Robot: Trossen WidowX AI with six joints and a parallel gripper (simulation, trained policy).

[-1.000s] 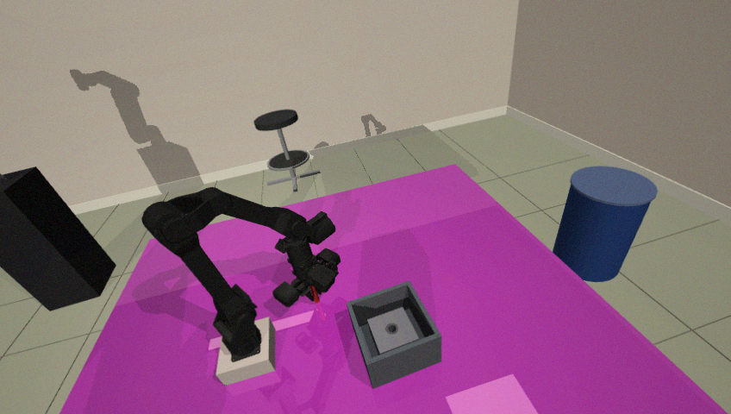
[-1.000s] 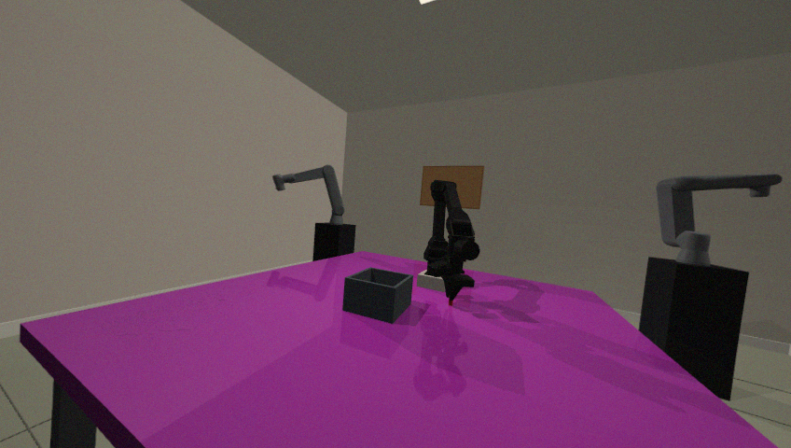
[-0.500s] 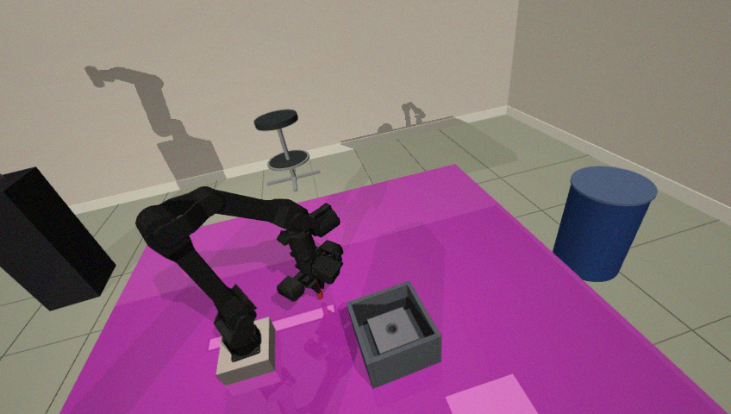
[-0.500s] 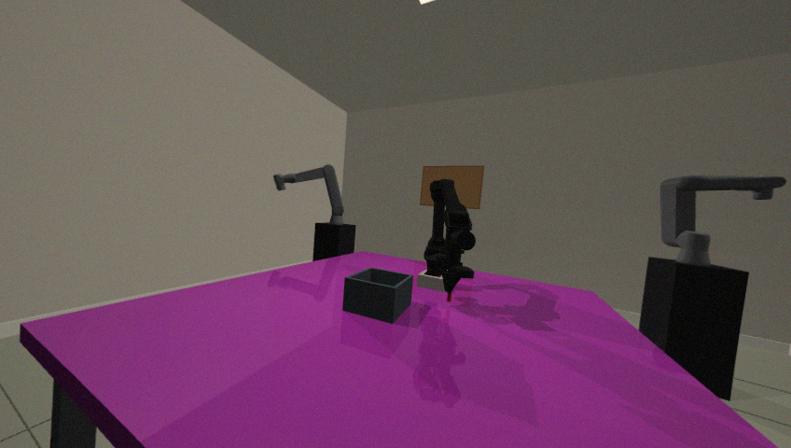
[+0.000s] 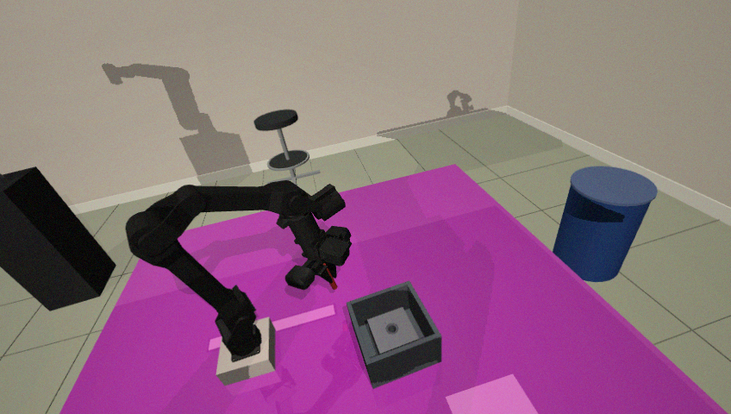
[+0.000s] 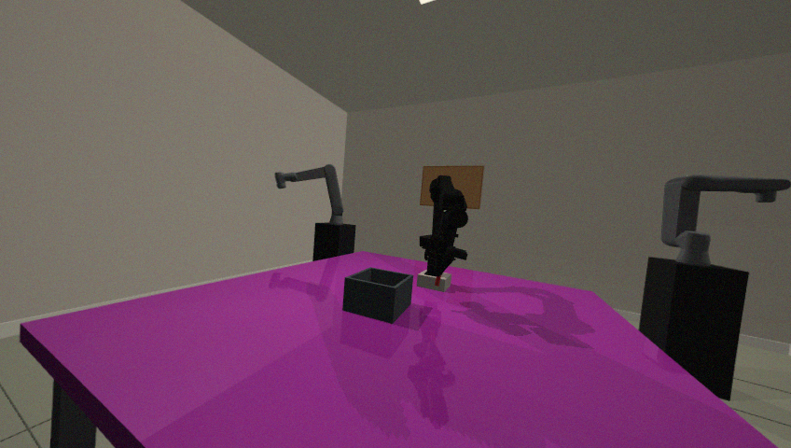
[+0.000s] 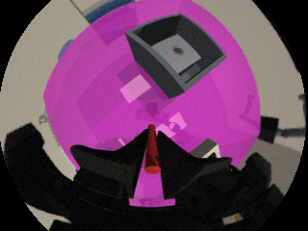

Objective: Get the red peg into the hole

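Now: the grey plate 9 cm ahead of my gripper tip, 15 cm to the right of it and 6 cm below it. Round my gripper tip: dark grey box 9 cm ahead, 15 cm to the right, 8 cm below; red peg 1 cm behind, 1 cm to the left, 1 cm above.
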